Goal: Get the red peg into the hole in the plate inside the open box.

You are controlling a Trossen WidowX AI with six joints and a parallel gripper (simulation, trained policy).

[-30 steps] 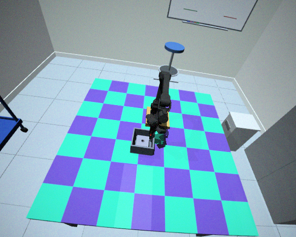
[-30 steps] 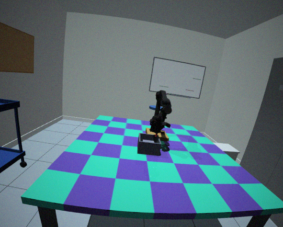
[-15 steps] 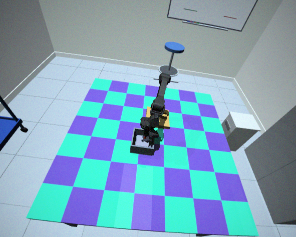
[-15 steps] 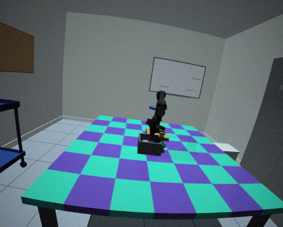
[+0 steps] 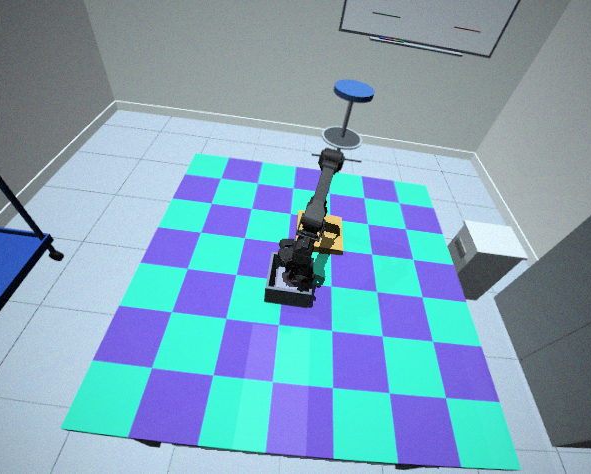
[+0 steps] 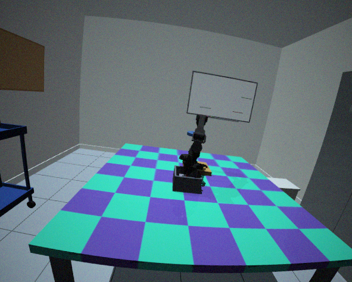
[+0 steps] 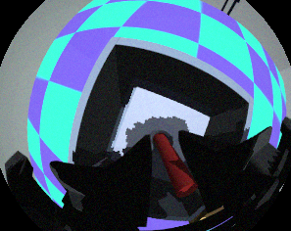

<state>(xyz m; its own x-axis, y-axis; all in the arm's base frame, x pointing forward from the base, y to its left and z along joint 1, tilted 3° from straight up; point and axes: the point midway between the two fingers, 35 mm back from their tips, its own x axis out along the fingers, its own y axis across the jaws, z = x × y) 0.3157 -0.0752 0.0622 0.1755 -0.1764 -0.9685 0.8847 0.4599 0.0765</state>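
The red peg lies 10 mm to the left of my gripper tip, 10 mm behind it and 10 mm above it. Round my gripper tip: open box 50 mm below, 10 mm to the left; grey plate 30 mm below, 10 mm to the left.
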